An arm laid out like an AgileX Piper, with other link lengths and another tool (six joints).
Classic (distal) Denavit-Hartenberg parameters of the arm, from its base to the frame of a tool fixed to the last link. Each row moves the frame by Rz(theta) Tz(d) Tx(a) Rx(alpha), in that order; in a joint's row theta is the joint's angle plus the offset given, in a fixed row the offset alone. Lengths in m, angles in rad.
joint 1: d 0.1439  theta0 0  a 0  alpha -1.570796
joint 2: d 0  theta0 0.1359  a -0.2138  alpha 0
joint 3: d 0  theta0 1.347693  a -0.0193  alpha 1.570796
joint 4: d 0.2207  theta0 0  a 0  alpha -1.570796
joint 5: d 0  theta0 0  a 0  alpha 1.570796
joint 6: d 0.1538  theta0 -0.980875  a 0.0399  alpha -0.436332
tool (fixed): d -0.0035  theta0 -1.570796  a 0  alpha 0
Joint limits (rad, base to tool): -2.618..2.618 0..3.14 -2.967..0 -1.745..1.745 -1.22..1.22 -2.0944..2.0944
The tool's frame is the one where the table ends.
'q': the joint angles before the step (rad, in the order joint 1, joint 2, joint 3, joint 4, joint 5, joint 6). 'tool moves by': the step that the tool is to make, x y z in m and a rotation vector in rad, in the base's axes. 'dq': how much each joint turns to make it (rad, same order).
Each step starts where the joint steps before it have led.
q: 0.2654 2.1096 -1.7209 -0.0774 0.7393 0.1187
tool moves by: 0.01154 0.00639 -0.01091 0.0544 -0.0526 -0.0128
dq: -0.0041 0.0378 0.0000 0.0371 -0.1028 0.0032
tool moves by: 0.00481 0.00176 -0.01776 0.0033 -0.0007 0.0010
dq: -0.0001 0.0497 0.0000 0.0025 -0.0513 -0.0001
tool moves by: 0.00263 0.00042 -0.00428 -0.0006 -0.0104 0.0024
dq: 0.0000 0.0140 0.0000 -0.0040 -0.0239 0.0001
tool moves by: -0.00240 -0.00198 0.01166 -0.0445 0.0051 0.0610
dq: 0.0011 -0.0313 0.0000 0.0018 0.0461 -0.0756
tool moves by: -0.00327 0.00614 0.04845 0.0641 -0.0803 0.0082
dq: 0.0020 -0.1233 0.0010 0.0632 0.0279 -0.0320
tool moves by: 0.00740 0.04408 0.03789 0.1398 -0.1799 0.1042
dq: 0.0602 -0.0589 -0.0009 0.1954 -0.1447 -0.1477
